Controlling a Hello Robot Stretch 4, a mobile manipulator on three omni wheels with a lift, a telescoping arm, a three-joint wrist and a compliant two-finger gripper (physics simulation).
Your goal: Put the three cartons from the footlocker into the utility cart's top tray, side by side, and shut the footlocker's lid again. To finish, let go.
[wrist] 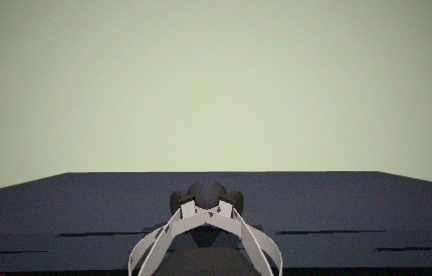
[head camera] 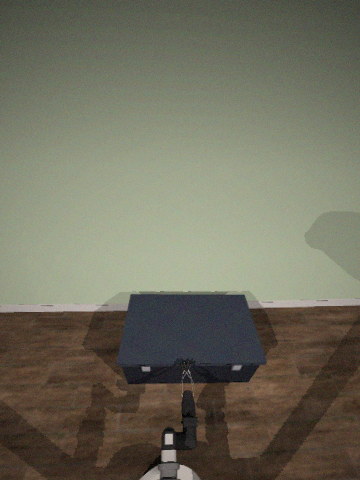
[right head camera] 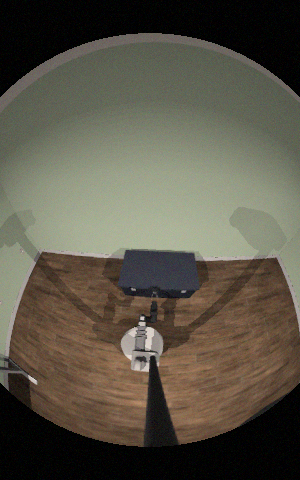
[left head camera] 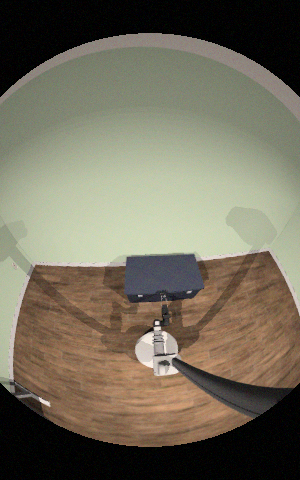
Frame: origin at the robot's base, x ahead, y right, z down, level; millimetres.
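Seen in the pictures: gripper, fingertip midpoint: (wrist: 207, 198) (head camera: 185, 360) (right head camera: 154, 286) (left head camera: 162, 290).
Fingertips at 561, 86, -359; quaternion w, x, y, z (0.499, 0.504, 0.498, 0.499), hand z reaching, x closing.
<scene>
A point is followed by its place in that frame, as x, y, z.
The dark blue footlocker (head camera: 190, 325) @(782, 128, -326) (left head camera: 162, 272) @(783, 117, -326) (right head camera: 159, 269) @(774, 130, -327) (wrist: 115, 200) @(692, -45, -327) stands against the wall with its lid down; two light latches show on its front. My gripper (head camera: 186, 364) @(561, 86, -359) (left head camera: 163, 293) @(561, 86, -359) (right head camera: 155, 291) @(561, 86, -359) (wrist: 207, 198) @(561, 86, -359) is shut, its dark fingertips together with no object seen between them. The tips are at the middle of the lid's front edge, and the wrist view looks across the lid's top. Whether they touch the lid is not clear. The three cartons do not show. The utility cart cannot be made out for certain.
Part of a dark frame with a light rail (left head camera: 44, 401) (right head camera: 30, 378) shows at the lower left edge of both side head views, possibly the cart. The green wall (head camera: 180, 200) @(1141, 51, -1006) rises directly behind the footlocker. Wood floor (head camera: 50, 360) @(724, -834, 28) lies on both sides of it.
</scene>
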